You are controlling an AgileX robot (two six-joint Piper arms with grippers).
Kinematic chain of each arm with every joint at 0, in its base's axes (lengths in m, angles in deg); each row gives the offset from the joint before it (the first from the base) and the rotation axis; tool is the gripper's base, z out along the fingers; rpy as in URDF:
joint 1: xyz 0 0 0.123 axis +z
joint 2: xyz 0 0 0 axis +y
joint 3: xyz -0.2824 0 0.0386 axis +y
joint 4: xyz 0.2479 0 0.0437 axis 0.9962 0 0.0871
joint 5: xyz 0 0 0 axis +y
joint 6: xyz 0.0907 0 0.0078 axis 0.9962 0 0.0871
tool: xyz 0 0 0 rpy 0 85 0
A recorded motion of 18 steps. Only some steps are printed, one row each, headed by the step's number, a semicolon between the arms.
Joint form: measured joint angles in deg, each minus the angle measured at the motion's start. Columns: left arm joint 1, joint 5, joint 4, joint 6, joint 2, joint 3; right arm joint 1, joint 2, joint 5, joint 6, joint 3, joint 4.
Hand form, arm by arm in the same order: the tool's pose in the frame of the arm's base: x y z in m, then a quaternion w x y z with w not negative. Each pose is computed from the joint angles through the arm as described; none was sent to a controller.
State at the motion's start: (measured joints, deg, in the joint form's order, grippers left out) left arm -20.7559 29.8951 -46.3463 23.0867 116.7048 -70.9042; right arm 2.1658 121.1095 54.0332 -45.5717 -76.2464 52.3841
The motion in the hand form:
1: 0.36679 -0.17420 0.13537 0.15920 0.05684 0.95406 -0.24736; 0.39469 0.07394 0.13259 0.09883 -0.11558 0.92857 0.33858
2: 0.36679 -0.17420 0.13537 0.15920 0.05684 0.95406 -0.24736; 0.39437 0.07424 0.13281 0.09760 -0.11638 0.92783 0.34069
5: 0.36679 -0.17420 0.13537 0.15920 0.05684 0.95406 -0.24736; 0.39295 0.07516 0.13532 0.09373 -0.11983 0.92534 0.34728
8: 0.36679 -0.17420 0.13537 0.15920 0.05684 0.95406 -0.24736; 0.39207 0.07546 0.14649 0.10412 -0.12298 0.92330 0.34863
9: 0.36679 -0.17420 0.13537 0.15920 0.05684 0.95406 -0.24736; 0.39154 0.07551 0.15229 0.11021 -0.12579 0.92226 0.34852
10: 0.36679 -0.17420 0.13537 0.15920 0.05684 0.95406 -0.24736; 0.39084 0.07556 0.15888 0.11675 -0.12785 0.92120 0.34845
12: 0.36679 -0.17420 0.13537 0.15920 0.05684 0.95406 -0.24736; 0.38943 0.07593 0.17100 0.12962 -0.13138 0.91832 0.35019
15: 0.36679 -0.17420 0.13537 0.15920 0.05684 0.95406 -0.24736; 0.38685 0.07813 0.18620 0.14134 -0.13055 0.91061 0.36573
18: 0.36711 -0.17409 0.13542 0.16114 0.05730 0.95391 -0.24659; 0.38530 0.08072 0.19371 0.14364 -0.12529 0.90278 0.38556
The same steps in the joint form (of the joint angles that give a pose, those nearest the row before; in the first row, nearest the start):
1: 0.00 0.00 0.00 0.00 0.00 0.00; 0.00 0.00 0.44 -0.16 0.00 0.29
2: 0.00 0.00 0.00 0.00 0.00 0.00; 0.00 0.00 0.72 -0.26 0.00 0.42
5: 0.00 0.00 0.00 0.00 0.00 0.00; 0.00 -0.27 1.83 -0.39 0.00 0.65
8: 0.00 0.00 0.00 0.00 0.00 0.00; 0.00 -1.86 2.15 -0.17 0.00 0.77
9: 0.00 0.00 0.00 0.00 0.00 0.00; 0.00 -2.69 2.26 -0.17 0.00 0.77
10: 0.00 0.00 0.00 0.00 0.00 0.00; 0.00 -3.65 2.37 -0.03 0.00 0.77
12: 0.00 0.00 0.00 0.00 0.00 0.00; 0.00 -5.36 2.61 0.04 0.00 1.09
15: 0.00 0.00 0.00 0.00 0.00 0.00; 0.00 -7.29 3.85 0.10 0.00 2.92
18: 0.00 -0.21 0.00 0.12 0.00 0.00; 0.00 -8.01 5.26 0.10 0.00 5.16

